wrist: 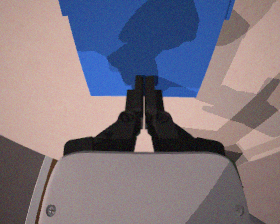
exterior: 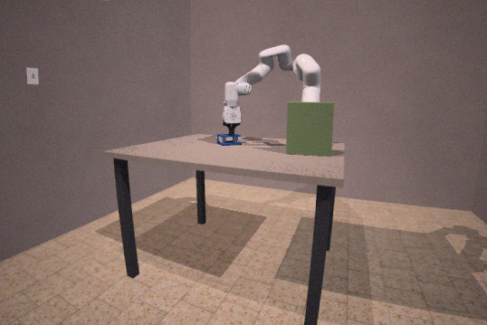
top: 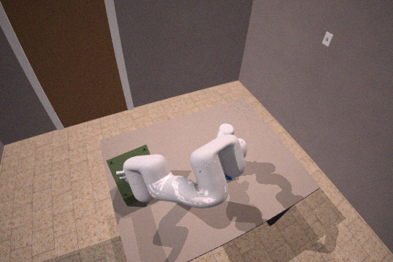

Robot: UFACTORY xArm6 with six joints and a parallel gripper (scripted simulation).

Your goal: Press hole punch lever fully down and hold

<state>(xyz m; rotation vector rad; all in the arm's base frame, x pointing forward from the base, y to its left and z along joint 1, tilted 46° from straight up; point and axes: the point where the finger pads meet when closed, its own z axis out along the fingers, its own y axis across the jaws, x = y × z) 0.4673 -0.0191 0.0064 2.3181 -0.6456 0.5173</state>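
The hole punch is 40 mm below my hand, 40 mm ahead of it and 30 mm to the right of it.
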